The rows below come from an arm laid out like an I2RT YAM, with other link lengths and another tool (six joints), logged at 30 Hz.
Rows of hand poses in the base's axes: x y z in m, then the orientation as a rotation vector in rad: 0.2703, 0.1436, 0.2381, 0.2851, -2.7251, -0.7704; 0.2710, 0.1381, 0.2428, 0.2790, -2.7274, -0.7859; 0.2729, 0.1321, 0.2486, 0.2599, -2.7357, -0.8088; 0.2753, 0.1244, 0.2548, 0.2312, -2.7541, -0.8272; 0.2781, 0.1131, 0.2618, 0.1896, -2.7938, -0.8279; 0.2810, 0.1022, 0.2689, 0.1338, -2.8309, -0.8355; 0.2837, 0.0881, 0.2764, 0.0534, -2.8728, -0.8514; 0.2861, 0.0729, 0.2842, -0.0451, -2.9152, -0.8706; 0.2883, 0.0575, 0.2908, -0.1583, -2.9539, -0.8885; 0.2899, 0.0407, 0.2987, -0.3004, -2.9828, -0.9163; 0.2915, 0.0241, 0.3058, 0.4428, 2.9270, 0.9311; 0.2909, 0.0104, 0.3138, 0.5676, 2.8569, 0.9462; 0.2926, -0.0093, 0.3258, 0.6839, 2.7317, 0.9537; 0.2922, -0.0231, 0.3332, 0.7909, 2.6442, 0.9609; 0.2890, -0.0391, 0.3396, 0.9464, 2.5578, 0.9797; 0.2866, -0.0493, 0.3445, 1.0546, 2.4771, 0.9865
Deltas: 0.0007, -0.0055, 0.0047, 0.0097, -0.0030, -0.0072; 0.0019, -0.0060, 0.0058, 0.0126, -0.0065, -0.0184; 0.0024, -0.0077, 0.0062, 0.0074, -0.0127, -0.0268; 0.0028, -0.0113, 0.0070, -0.0083, -0.0260, -0.0382; 0.0029, -0.0109, 0.0071, -0.0043, -0.0225, -0.0470; 0.0027, -0.0141, 0.0075, -0.0010, -0.0249, -0.0645; 0.0024, -0.0152, 0.0078, 0.0003, -0.0254, -0.0757; 0.0022, -0.0154, 0.0066, -0.0004, -0.0231, -0.0831; 0.0016, -0.0168, 0.0079, 0.0069, -0.0187, -0.0993; 0.0016, -0.0166, 0.0071, 0.0149, -0.0170, -0.1040; -0.0006, -0.0137, 0.0080, 0.0188, -0.0158, -0.0952; 0.0017, -0.0197, 0.0120, 0.0176, -0.0614, -0.1150; -0.0004, -0.0138, 0.0074, 0.0187, -0.0268, -0.0952; -0.0032, -0.0160, 0.0064, 0.0365, 0.0043, -0.1179; -0.0024, -0.0102, 0.0049, 0.0228, -0.0080, -0.0925
